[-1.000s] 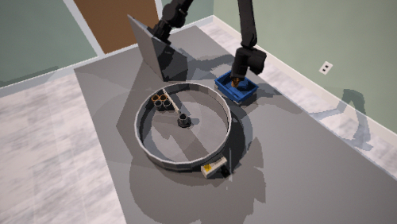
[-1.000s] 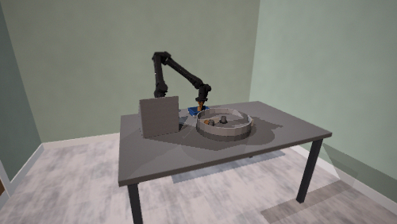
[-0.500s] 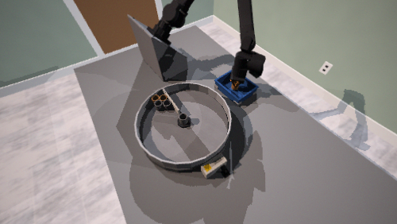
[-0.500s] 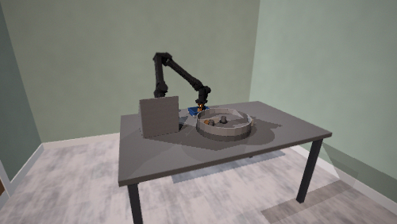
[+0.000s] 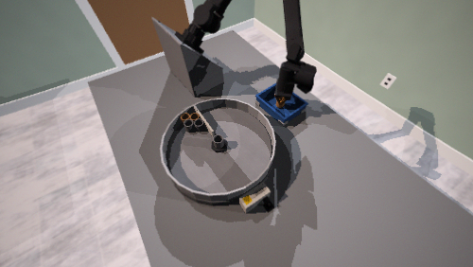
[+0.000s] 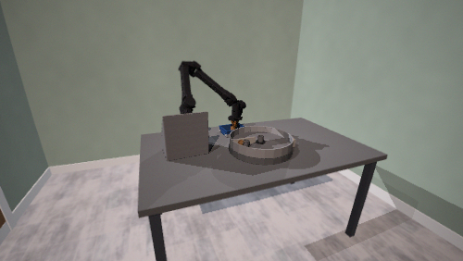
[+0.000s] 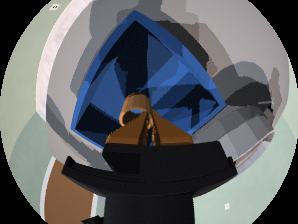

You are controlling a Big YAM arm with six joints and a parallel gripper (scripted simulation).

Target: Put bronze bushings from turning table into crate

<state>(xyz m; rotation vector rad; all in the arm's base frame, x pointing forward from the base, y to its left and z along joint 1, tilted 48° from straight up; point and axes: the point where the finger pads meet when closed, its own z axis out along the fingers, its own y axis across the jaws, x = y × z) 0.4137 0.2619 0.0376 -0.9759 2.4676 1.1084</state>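
My gripper is now 10 mm past the blue crate, 10 mm to the right of it and 20 mm above it. From my hand the other things lie so: round turning table: 30 mm ahead, 350 mm to the right, 10 mm above.
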